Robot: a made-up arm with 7 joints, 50 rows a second.
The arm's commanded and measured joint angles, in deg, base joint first. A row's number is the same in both.
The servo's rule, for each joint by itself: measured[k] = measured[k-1] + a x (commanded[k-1-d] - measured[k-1]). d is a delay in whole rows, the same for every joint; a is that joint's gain. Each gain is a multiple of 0.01, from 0.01 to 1. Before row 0 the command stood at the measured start. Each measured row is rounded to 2 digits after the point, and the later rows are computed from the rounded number. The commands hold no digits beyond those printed.
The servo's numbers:
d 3
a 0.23 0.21 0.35 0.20 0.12 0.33 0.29
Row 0, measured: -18.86 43.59 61.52 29.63 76.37 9.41 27.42
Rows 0 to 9, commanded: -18.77 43.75 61.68 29.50 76.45 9.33 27.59; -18.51 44.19 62.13 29.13 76.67 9.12 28.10; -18.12 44.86 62.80 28.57 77.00 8.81 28.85; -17.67 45.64 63.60 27.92 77.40 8.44 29.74; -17.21 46.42 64.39 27.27 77.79 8.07 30.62; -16.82 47.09 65.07 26.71 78.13 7.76 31.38; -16.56 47.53 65.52 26.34 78.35 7.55 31.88; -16.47 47.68 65.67 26.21 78.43 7.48 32.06; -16.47 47.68 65.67 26.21 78.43 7.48 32.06; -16.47 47.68 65.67 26.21 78.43 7.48 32.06
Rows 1 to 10, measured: -18.86 43.59 61.52 29.63 76.37 9.41 27.42; -18.86 43.59 61.52 29.63 76.37 9.41 27.42; -18.86 43.59 61.52 29.63 76.37 9.41 27.42; -18.84 43.62 61.58 29.60 76.38 9.38 27.47; -18.76 43.74 61.77 29.51 76.41 9.29 27.65; -18.61 43.98 62.13 29.32 76.48 9.13 28.00; -18.39 44.33 62.64 29.04 76.59 8.90 28.50; -18.12 44.77 63.25 28.69 76.73 8.63 29.11; -17.82 45.26 63.89 28.29 76.90 8.34 29.77; -17.53 45.74 64.46 27.90 77.07 8.08 30.38
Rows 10 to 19, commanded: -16.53 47.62 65.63 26.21 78.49 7.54 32.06; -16.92 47.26 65.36 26.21 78.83 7.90 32.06; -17.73 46.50 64.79 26.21 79.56 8.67 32.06; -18.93 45.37 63.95 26.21 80.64 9.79 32.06; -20.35 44.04 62.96 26.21 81.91 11.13 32.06; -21.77 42.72 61.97 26.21 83.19 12.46 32.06; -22.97 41.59 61.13 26.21 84.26 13.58 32.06; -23.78 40.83 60.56 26.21 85.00 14.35 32.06; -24.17 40.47 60.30 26.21 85.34 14.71 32.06; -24.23 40.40 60.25 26.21 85.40 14.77 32.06
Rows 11 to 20, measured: -17.29 46.15 64.88 27.56 77.23 7.88 30.87; -17.10 46.47 65.16 27.29 77.37 7.75 31.22; -16.96 46.72 65.34 27.07 77.50 7.66 31.46; -16.86 46.91 65.44 26.90 77.62 7.62 31.63; -16.87 46.98 65.41 26.76 77.77 7.71 31.75; -17.07 46.88 65.19 26.65 77.98 8.03 31.84; -17.50 46.56 64.76 26.56 78.30 8.61 31.90; -18.16 46.03 64.13 26.49 78.73 9.44 31.95; -18.99 45.33 63.37 26.43 79.27 10.44 31.98; -19.91 44.54 62.59 26.39 79.87 11.48 32.00
